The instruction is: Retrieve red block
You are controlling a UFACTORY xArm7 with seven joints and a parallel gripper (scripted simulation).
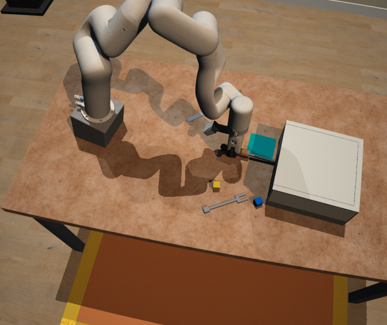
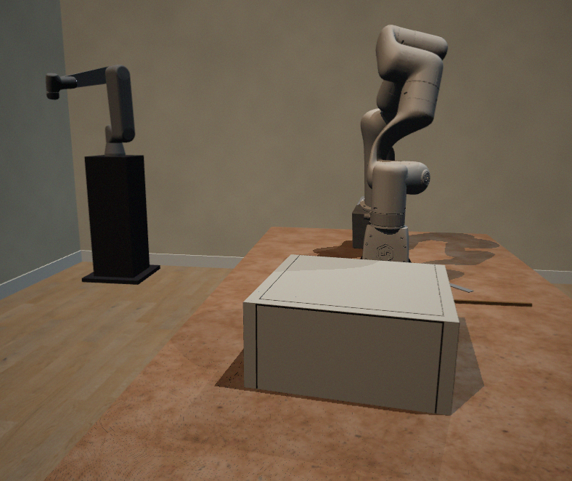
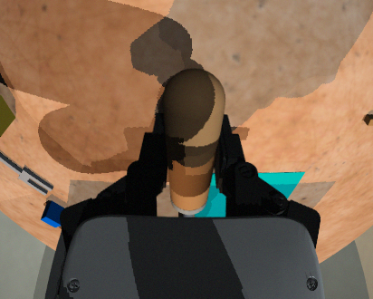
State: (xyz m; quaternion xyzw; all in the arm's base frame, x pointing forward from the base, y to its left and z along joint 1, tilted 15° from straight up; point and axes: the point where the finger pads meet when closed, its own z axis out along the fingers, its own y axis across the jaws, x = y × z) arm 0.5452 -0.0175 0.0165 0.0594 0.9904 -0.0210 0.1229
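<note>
The flat grey strip is 170 mm to the left of my hand, 150 mm behind it and 20 mm below it. The rest, counted from my hand: teal square: 110 mm ahead, 50 mm to the left, 20 mm below; then yellow cube: 160 mm to the right, 40 mm behind, 10 mm below; then grey hook tool: 140 mm ahead, 20 mm to the left, 10 mm below.
</note>
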